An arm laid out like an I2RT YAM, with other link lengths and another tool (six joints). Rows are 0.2 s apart.
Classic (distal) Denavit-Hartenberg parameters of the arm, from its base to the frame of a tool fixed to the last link. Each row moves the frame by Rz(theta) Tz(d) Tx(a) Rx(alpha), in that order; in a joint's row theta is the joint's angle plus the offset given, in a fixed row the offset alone. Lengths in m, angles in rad.
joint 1: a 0.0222, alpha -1.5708, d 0.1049, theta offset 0
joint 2: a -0.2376, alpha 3.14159, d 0, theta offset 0
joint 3: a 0.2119, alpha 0, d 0, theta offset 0.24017
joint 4: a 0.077, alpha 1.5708, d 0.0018, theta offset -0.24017
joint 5: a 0, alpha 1.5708, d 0.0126, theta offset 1.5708
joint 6: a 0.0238, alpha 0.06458, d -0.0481, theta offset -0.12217
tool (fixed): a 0, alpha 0, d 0.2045, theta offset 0
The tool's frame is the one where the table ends.
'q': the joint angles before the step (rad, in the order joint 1, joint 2, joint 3, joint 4, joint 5, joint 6). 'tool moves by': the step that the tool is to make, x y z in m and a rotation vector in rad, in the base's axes. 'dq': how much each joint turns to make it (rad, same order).
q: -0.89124, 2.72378, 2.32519, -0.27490, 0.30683, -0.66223
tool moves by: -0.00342, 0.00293, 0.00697, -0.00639, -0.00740, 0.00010
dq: -0.00192, -0.04745, -0.07088, 0.03301, -0.00267, 0.00012
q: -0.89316, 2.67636, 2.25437, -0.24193, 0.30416, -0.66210
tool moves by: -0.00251, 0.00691, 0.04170, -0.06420, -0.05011, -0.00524
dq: 0.00652, -0.13373, -0.13870, 0.08458, 0.01040, 0.00595
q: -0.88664, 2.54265, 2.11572, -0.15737, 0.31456, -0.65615
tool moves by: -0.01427, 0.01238, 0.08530, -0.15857, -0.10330, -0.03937
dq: 0.00691, -0.22413, -0.19539, 0.15819, 0.05054, 0.00365
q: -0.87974, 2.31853, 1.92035, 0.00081, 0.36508, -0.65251
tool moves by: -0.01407, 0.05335, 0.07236, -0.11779, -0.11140, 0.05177
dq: 0.03827, -0.31270, -0.32653, 0.17462, -0.01528, 0.00326
